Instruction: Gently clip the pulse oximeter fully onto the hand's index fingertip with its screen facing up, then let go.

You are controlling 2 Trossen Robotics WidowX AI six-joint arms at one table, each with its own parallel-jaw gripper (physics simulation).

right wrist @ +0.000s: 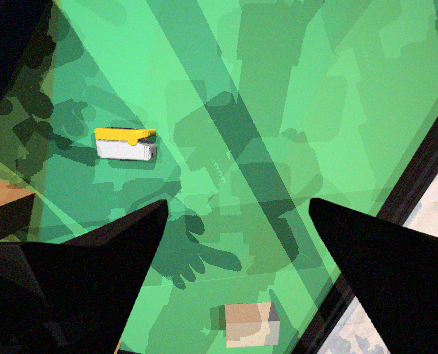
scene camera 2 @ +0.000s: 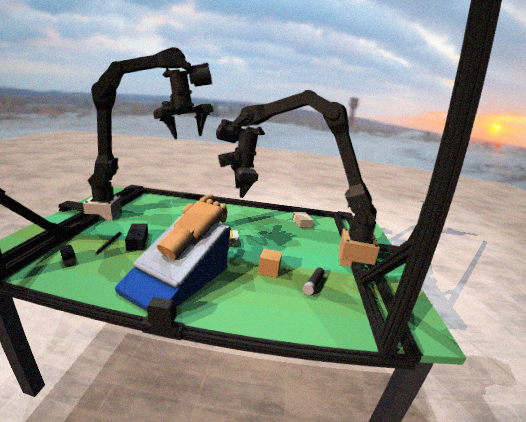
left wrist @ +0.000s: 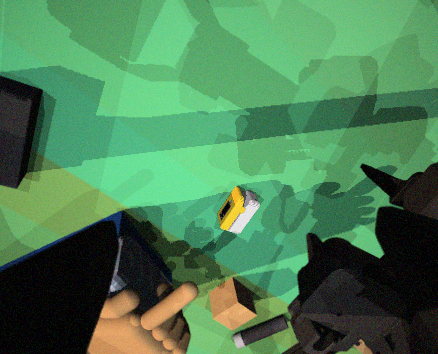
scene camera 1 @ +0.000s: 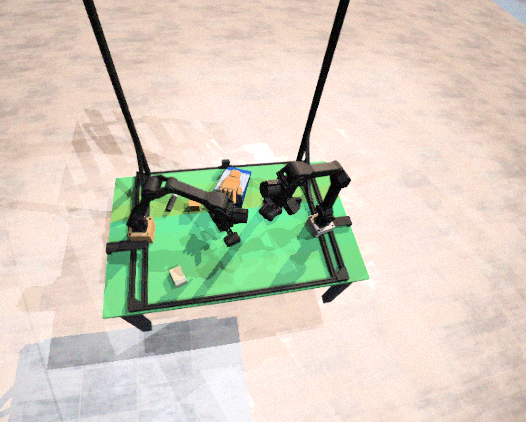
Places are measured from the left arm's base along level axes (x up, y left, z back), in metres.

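Pixels of known places: left gripper, between the fingertips: [scene camera 2: 188, 137] [left wrist: 247, 227]; right gripper, between the fingertips: [right wrist: 237, 205] [scene camera 2: 239, 192] [left wrist: 336, 202] [scene camera 1: 226, 235]; left arm's base, origin of its link: [scene camera 2: 102, 199] [scene camera 1: 321, 221]; right arm's base, origin of its link: [scene camera 2: 360, 237] [scene camera 1: 140, 226].
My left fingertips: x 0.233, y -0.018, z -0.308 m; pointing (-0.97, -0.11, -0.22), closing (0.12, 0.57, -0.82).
Observation:
For each thing: its top centre in the pictures, then the offset to it from my left fingertips. "spot": a spot on its surface instead.
- white pulse oximeter, centre of its top: [right wrist: 121, 144] [left wrist: 239, 217] [scene camera 2: 233, 233] dx -0.260, dy -0.149, dz -0.162 m
- white wedge, a spot on its surface: [scene camera 2: 205, 274] spot: dx -0.262, dy -0.378, dz -0.094 m
- orange cube, centre of its top: [left wrist: 235, 316] [scene camera 2: 271, 254] [scene camera 1: 194, 201] dx -0.242, dy -0.306, dz -0.256 m
- dark cylinder, centre of its top: [left wrist: 262, 338] [scene camera 2: 315, 275] [scene camera 1: 171, 200] dx -0.265, dy -0.366, dz -0.363 m
- pale block, centre of its top: [right wrist: 252, 334] [scene camera 2: 303, 215] [scene camera 1: 177, 275] dx -0.262, dy +0.034, dz -0.428 m
- black box, centre of its top: [scene camera 2: 136, 230] [scene camera 1: 273, 203] dx -0.257, dy -0.175, dz +0.125 m
- thin black stick, centre of its top: [scene camera 2: 108, 241] dx -0.283, dy -0.202, dz +0.205 m
- small black block, centre of its top: [scene camera 2: 66, 248] dx -0.260, dy -0.302, dz +0.276 m
The yellow and white pulse oximeter [scene camera 2: 234, 237] [left wrist: 239, 212] [right wrist: 125, 144] lies on its side on the table, off the fingertips; its dark screen faces sideways. The hand [scene camera 1: 232, 181] [scene camera 2: 197, 220] [left wrist: 127, 320] rests on the sloping blue and white wedge [scene camera 2: 205, 274], with one finger [left wrist: 170, 305] extended beyond the others. My right gripper [scene camera 2: 243, 191] [left wrist: 336, 202] [right wrist: 237, 205] is open and empty, above the table and to one side of the oximeter. My left gripper [scene camera 2: 188, 135] is open and empty, high above the table. The oximeter is not discernible in scene camera 1.
An orange cube [scene camera 1: 194, 205] [scene camera 2: 270, 263] [left wrist: 232, 305] and a dark cylinder [scene camera 1: 171, 202] [scene camera 2: 313, 281] [left wrist: 262, 330] lie near the wedge. A pale block [scene camera 1: 177, 276] [scene camera 2: 303, 220] [right wrist: 252, 325] lies farther off. A black box [scene camera 2: 136, 236], thin black stick [scene camera 2: 108, 243] and small black block [scene camera 2: 68, 255] are on the wedge's other side.

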